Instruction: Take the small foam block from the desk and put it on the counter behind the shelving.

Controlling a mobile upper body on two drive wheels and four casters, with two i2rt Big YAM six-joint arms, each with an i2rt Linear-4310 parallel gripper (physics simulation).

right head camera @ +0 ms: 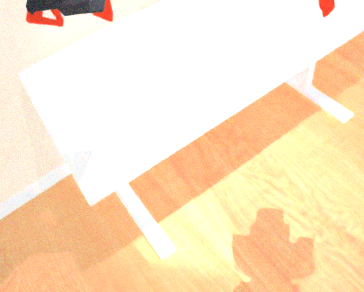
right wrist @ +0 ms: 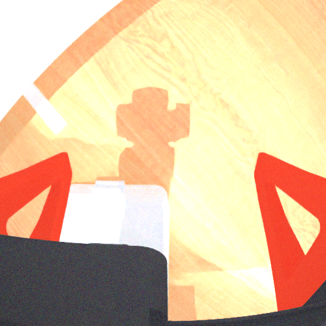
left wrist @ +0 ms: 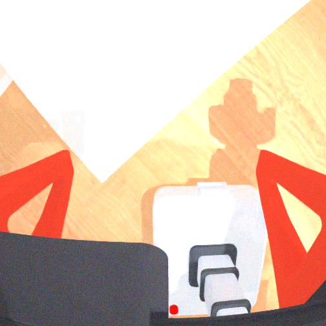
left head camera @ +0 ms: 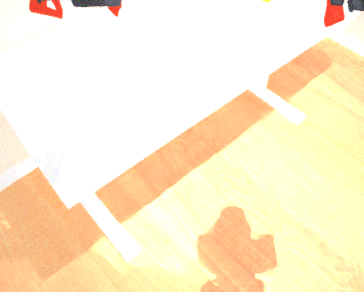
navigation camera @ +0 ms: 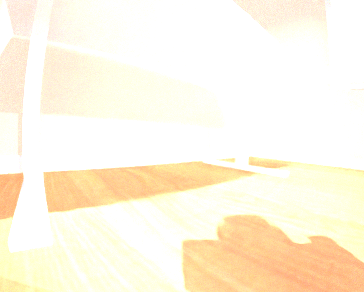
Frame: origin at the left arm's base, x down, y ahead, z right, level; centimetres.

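Seen in the pictures: left gripper, fingertip midpoint: (right head camera: 86, 20) (left head camera: 89, 14); right gripper, fingertip midpoint: (right head camera: 354, 13) (left head camera: 351, 25).
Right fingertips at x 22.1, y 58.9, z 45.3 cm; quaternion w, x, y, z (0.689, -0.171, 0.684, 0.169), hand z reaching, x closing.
Observation:
Offsets run from my right fingertips to a thing's top centre. "pt": to the spot under its first point. Level surfaces: height alone.
The white desk @(dx +46.8 cm) (left head camera: 150, 110) (right head camera: 150, 110) (left wrist: 105, 85) (right wrist: 35, 35) is washed out by glare. A tiny yellow patch @(pt dz +8.0, dx +46.1, dy +93.2 cm) (left head camera: 266, 0) shows at the top edge of the left head view; whether it is the foam block I cannot tell. My left gripper (left head camera: 89, 14) (right head camera: 86, 20) (left wrist: 164, 160) is open and empty, high at the desk's far left side in the head views. My right gripper (right wrist: 162, 162) is open and empty; one of its red fingers shows at the upper right in both head views. The counter and shelving cannot be made out.
White desk feet (left head camera: 112, 227) (right head camera: 147, 222) (right wrist: 47, 112) stick out onto the wooden floor @(dx +118.9 cm) (left head camera: 310, 200) (right head camera: 210, 215). A desk leg @(pt dz -71.0, dx +95.0, dy +24.3 cm) (navigation camera: 32, 125) stands at the left of the navigation view. My white base (left wrist: 180, 220) (right wrist: 95, 215) shows low in the wrist views.

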